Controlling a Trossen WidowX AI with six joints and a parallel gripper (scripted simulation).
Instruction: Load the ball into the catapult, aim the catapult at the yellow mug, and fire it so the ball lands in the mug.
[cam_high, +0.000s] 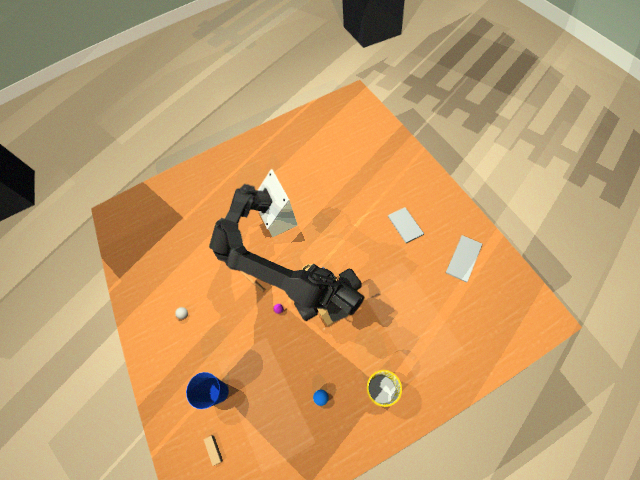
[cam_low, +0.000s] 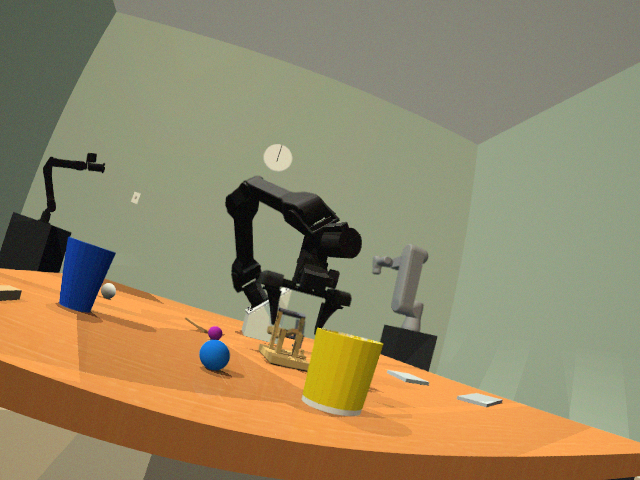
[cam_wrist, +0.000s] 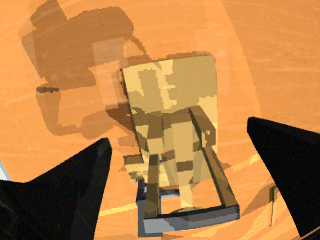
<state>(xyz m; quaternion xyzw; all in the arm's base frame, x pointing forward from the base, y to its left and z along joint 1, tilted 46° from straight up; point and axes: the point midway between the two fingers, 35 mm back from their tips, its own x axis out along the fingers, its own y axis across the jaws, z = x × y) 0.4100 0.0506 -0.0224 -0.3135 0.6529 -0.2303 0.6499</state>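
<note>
Now: gripper tip 15 cm to the left of the magenta ball, 7 cm past it and 6 cm above it. The rest, counted from my gripper tip: blue ball: 22 cm ahead, 14 cm to the right, 5 cm below; then wooden catapult: 7 cm behind, 2 cm below, 1 cm to the left; then yellow mug: 28 cm ahead, 4 cm below, 3 cm to the left.
</note>
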